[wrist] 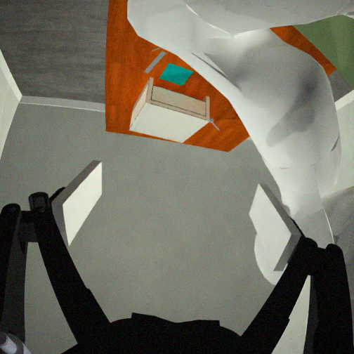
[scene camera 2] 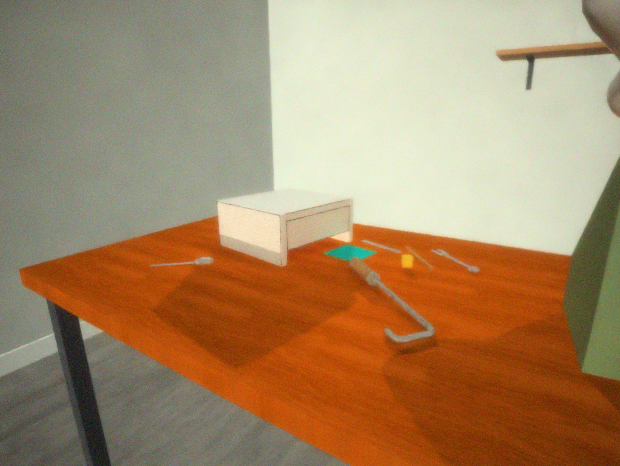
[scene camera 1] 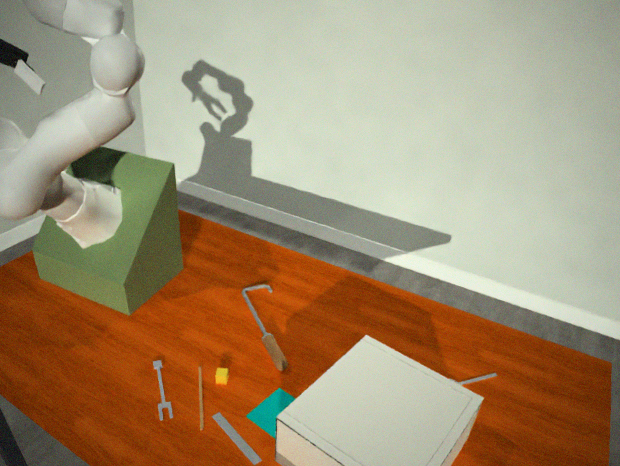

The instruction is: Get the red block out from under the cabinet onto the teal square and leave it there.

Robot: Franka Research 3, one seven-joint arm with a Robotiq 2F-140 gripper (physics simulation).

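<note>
The white cabinet (scene camera 1: 375, 400) (scene camera 2: 250, 222) (wrist: 167, 120) stands on the table with a low gap under its front. The teal square (scene camera 1: 270, 408) (scene camera 2: 350, 252) (wrist: 176, 74) lies flat in front of that gap. The red block does not show in any view; the space under the cabinet is mostly hidden. A hooked tool with a wooden handle (scene camera 1: 274, 352) (scene camera 2: 364, 270) lies on the table, its handle end near the teal square. My gripper (wrist: 178, 189) is open and empty, high above and away from the table; a finger pad shows at the left edge in scene camera 1.
A yellow cube (scene camera 1: 221, 375) (scene camera 2: 406, 261), a thin stick (scene camera 1: 200, 398), a flat grey strip (scene camera 1: 235, 437) (scene camera 2: 380, 246) (wrist: 155, 62) and a fork-ended tool (scene camera 1: 161, 390) (scene camera 2: 456, 260) lie near the square. A spoon-like tool (scene camera 1: 478, 378) (scene camera 2: 180, 263) lies beside the cabinet. The green base (scene camera 1: 155, 240) carries the arm.
</note>
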